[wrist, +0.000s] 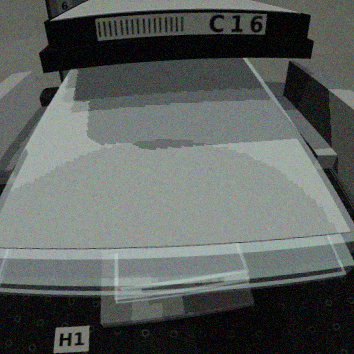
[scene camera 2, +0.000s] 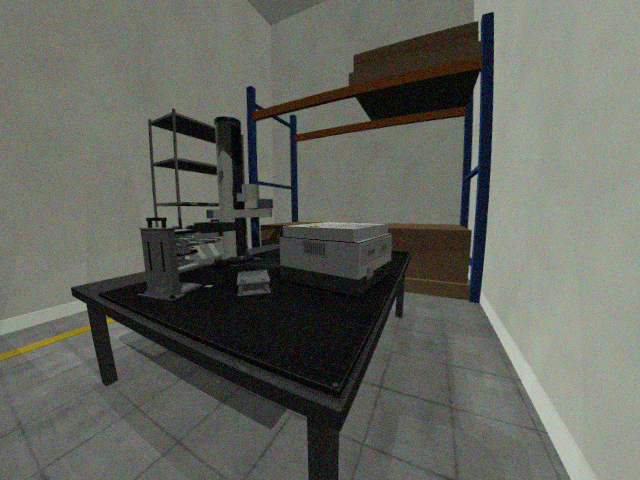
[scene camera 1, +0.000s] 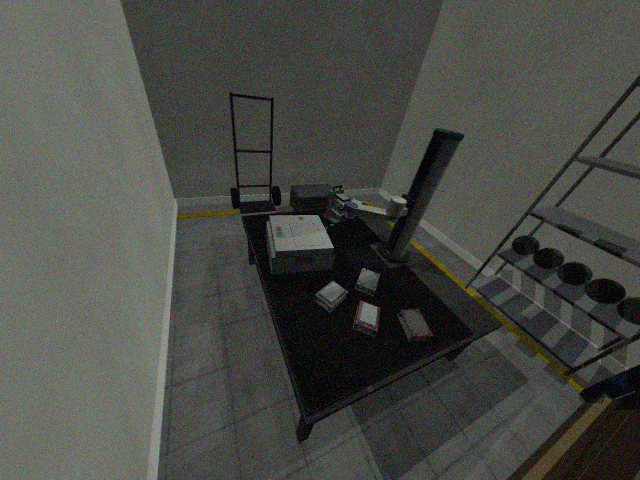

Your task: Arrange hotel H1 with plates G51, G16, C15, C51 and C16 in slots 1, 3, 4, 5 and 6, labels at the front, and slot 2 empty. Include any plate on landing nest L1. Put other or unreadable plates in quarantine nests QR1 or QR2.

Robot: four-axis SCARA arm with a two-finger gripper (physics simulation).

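Pixels of known places: gripper, fingertip midpoint: (wrist: 161,84) (scene camera 2: 185,237) (scene camera 1: 344,201); arm's base, origin of the base link: (scene camera 2: 234,260) (scene camera 1: 393,252).
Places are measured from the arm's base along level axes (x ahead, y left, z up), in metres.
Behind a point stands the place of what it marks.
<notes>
Hotel H1 (scene camera 1: 338,206) (scene camera 2: 161,260) @(y -0.607, x 0.294, z 0.150 m) stands at the table's back, several plates partly visible in it. Plate C16 (wrist: 175,49) @(y -0.456, x 0.245, z 0.241 m), black with a pale top, sits high beside the slot mark 6, label facing the wrist camera. My gripper (wrist: 161,84) @(y -0.479, x 0.251, z 0.221 m) is at the hotel, shut on a clear plate (wrist: 165,200) @(y -0.416, x 0.246, z 0.218 m) below C16's level; its label is unreadable. Its far end is hidden behind C16. The H1 tag (wrist: 71,339) @(y -0.450, x 0.340, z 0.013 m) lies in front. Two red-edged nests (scene camera 1: 367,317) @(y 0.472, x 0.605, z 0.077 m) (scene camera 1: 415,325) @(y 0.591, x 0.367, z 0.063 m) stand near the table's front; the left one bears a pale plate. Lower plate labels cannot be read.
A large white instrument (scene camera 1: 300,242) @(y 0.007, x 0.827, z 0.259 m) (scene camera 2: 336,250) @(y -0.301, x 0.859, z 0.179 m) stands on the black table (scene camera 1: 330,372) @(y 0.623, x 0.886, z 0.013 m) (scene camera 2: 258,330) @(y -0.628, x 0.772, z 0.013 m). Two pale nests (scene camera 1: 330,295) @(y 0.284, x 0.730, z 0.077 m) (scene camera 1: 368,281) @(y 0.248, x 0.440, z 0.063 m) are between it and the red-edged ones. The arm's column (scene camera 1: 426,186) @(y 0.054, x 0.052, z 0.595 m) (scene camera 2: 229,180) @(y -0.052, x 0.055, z 0.516 m) rises beside the table.
</notes>
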